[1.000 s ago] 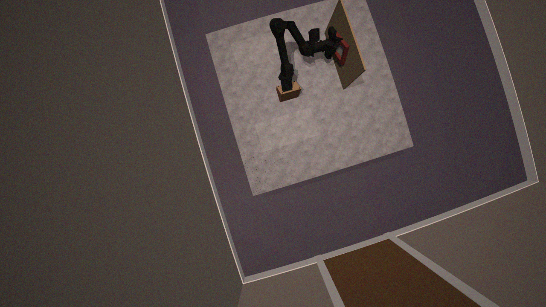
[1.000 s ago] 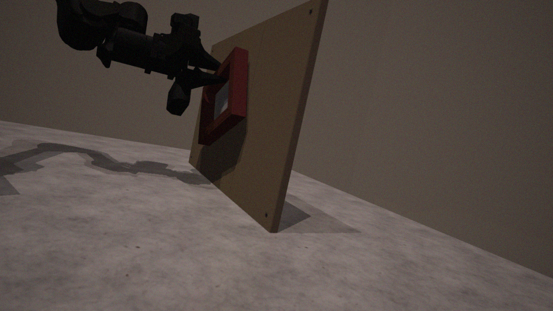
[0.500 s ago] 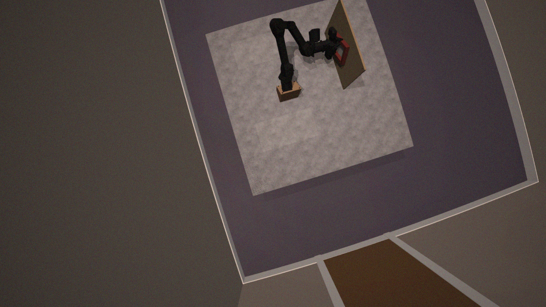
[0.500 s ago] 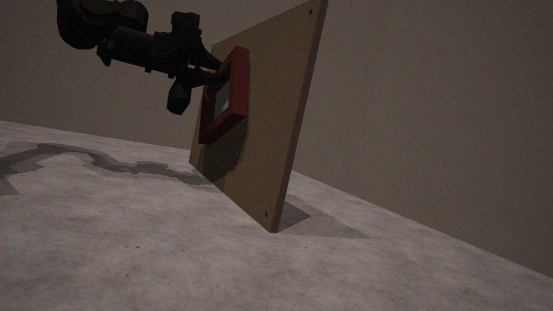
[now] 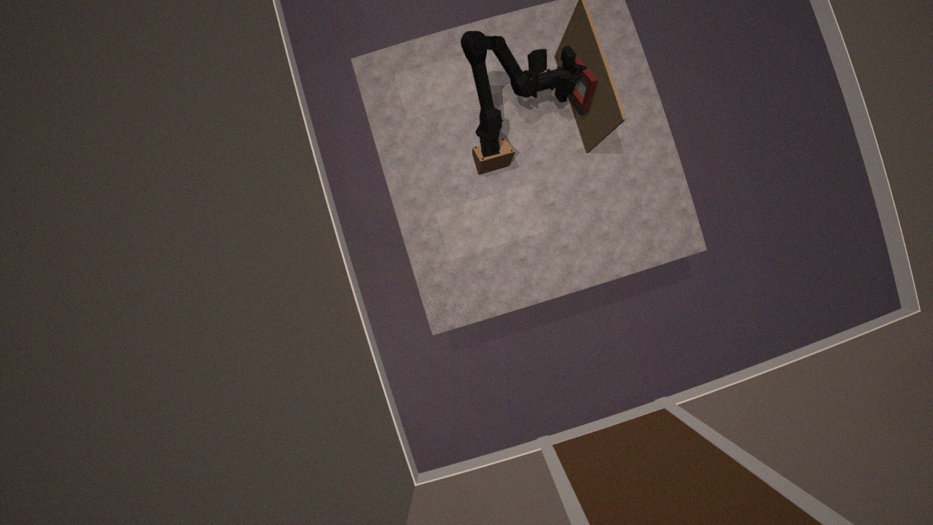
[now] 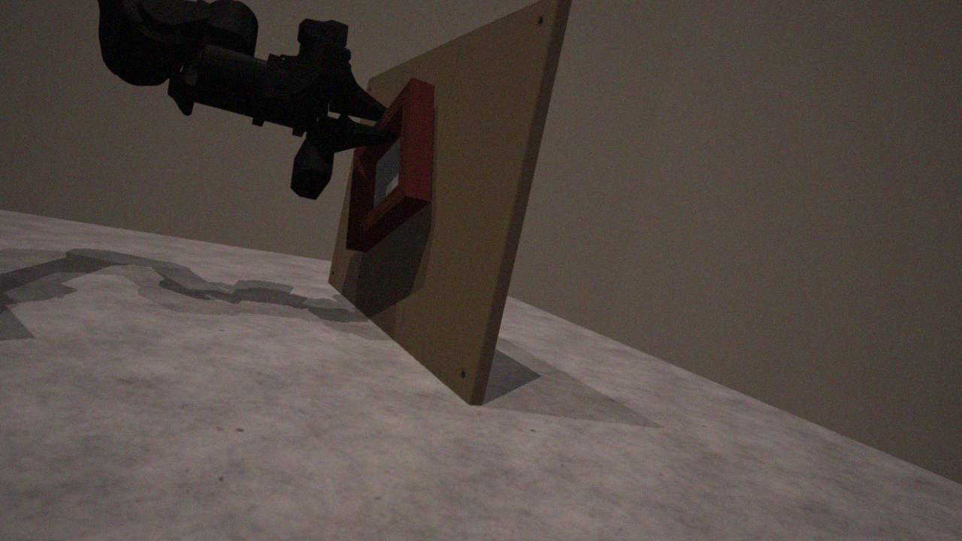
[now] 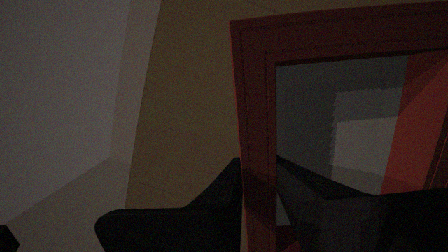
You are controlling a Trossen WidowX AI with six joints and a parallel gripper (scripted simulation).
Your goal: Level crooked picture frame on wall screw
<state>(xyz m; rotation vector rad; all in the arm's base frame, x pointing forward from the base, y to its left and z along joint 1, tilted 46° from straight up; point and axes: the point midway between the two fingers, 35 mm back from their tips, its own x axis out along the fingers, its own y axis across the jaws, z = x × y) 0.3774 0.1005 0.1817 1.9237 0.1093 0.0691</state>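
Right now my gripper tip is 20 mm to the left of the red picture frame and 50 mm above it. The rest, counted from my gripper tip: tan wall board (20 mm ahead, 10 mm to the right, 60 mm below).
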